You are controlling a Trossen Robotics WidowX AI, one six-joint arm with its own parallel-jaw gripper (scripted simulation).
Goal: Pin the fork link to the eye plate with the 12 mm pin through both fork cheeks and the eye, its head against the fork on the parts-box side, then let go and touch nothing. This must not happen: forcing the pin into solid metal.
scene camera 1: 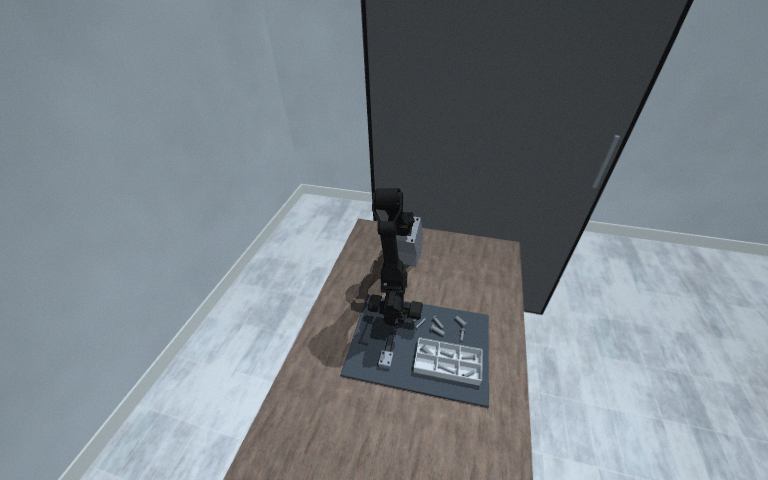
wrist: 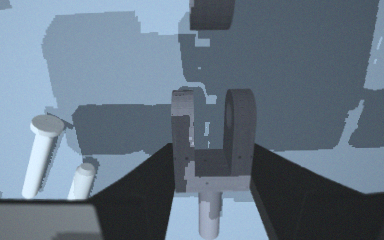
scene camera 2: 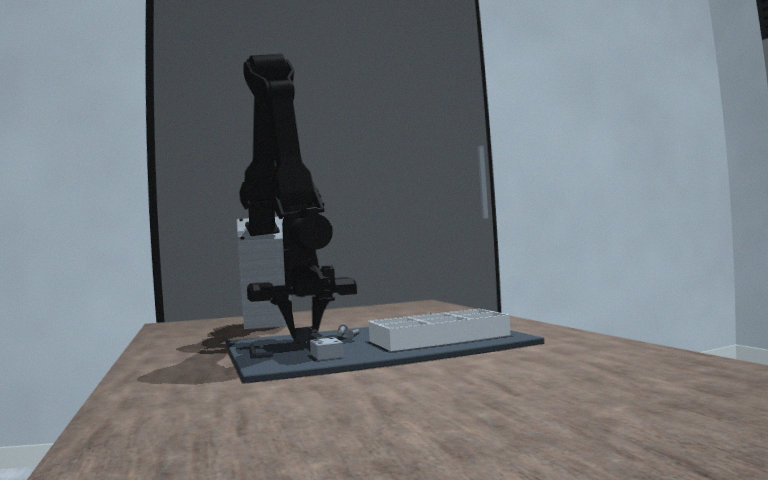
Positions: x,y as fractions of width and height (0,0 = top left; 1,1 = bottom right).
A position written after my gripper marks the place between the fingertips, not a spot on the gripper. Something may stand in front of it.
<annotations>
My gripper shows in scene camera 1 (0.51,0.67), in the wrist view (0.55,0.63) and in scene camera 2 (0.40,0.70). A white parts box shows in scene camera 1 (0.56,0.75) and in scene camera 2 (0.64,0.68); in the wrist view it is out of frame.
</annotations>
